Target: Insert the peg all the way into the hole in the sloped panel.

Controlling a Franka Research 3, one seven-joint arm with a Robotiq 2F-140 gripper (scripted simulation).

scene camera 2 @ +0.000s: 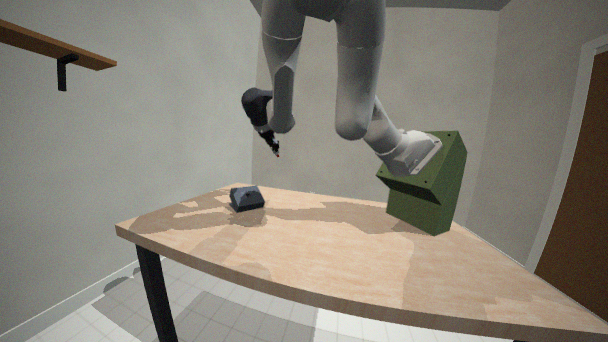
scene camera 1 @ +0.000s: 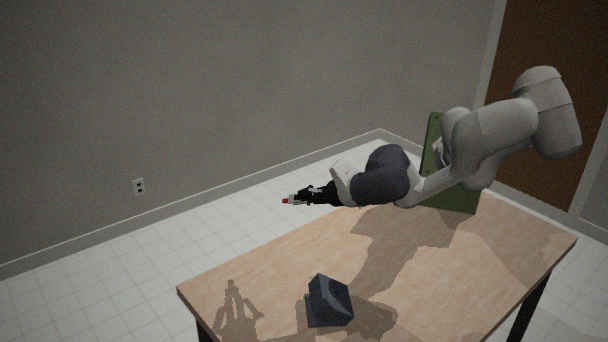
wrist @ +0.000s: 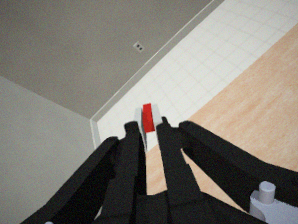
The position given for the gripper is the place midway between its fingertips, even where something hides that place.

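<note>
You can see the gripper (scene camera 1: 291, 200), and the wrist view has the gripper as well (wrist: 148, 116).
</note>
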